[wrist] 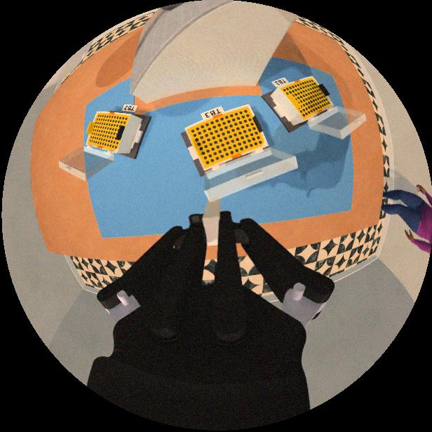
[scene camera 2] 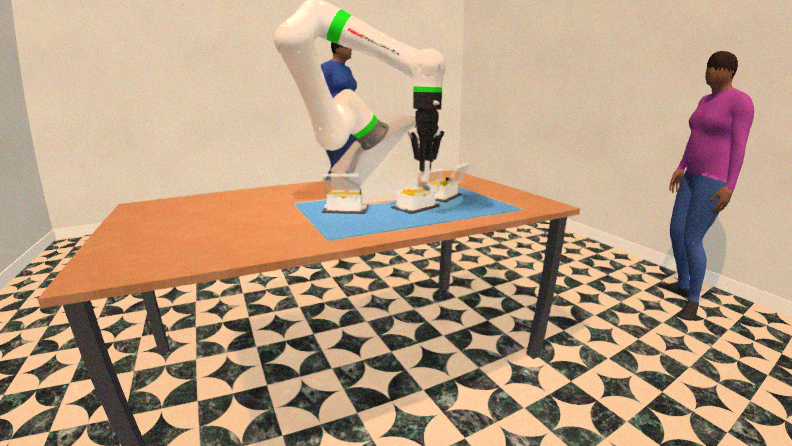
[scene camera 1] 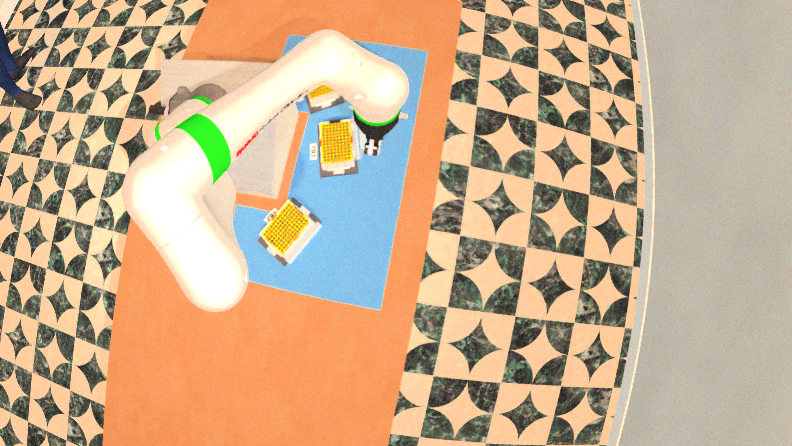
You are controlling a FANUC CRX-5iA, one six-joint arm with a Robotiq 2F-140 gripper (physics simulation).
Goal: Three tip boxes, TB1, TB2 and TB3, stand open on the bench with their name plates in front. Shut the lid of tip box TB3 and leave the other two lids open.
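Places are measured from the arm's base along level axes (x ahead, y left, z up), in millimetres.
Pixels of known places: gripper, fingertip midpoint: (scene camera 2: 424, 181); arm's base, origin of the base link: (scene camera 2: 375, 137).
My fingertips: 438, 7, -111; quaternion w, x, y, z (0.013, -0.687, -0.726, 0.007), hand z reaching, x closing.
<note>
For each thing: its top centre in the pictures, then the offset to it from my fingertips, as dx, dy, dz. "pt": a spot on its surface instead. Level surfaces: height alone.
- Tip box TB3, middle of its top: (scene camera 1: 331, 141) (scene camera 2: 414, 189) -119, +22, -57
- name plate, surface spot: (scene camera 1: 313, 151) pt -171, +3, -121
- TB1, middle of its top: (scene camera 1: 314, 79) (scene camera 2: 440, 181) -224, +199, -57
- blue mat, its level: dz -123
- orange bench, its level: dz -126
Tip box TB3 (scene camera 1: 336, 141) (scene camera 2: 415, 199) (wrist: 227, 137) stands in the middle with its yellow tip rack uncovered. Its clear lid (wrist: 252, 175) is open on the side away from the name plate (scene camera 1: 313, 151) (wrist: 212, 113). TB2 (scene camera 1: 283, 227) (scene camera 2: 344, 201) (wrist: 107, 131) and TB1 (scene camera 1: 324, 98) (scene camera 2: 446, 190) (wrist: 307, 97) stand on either side, their clear lids (wrist: 86, 162) (wrist: 339, 121) open. My gripper (scene camera 1: 371, 147) (scene camera 2: 425, 172) (wrist: 214, 207) is shut and empty, pointing down on the lid side of TB3, close to the lid's outer edge. Whether they touch is unclear.
The boxes stand on a blue mat (scene camera 1: 354, 249) (scene camera 2: 338, 229) (wrist: 145, 200) on the orange bench (scene camera 1: 249, 360) (scene camera 2: 193, 238). My arm hides part of TB1 in the first scene view. A person in magenta (scene camera 2: 720, 132) stands beyond the bench, another in blue (scene camera 2: 336, 77) behind the arm.
</note>
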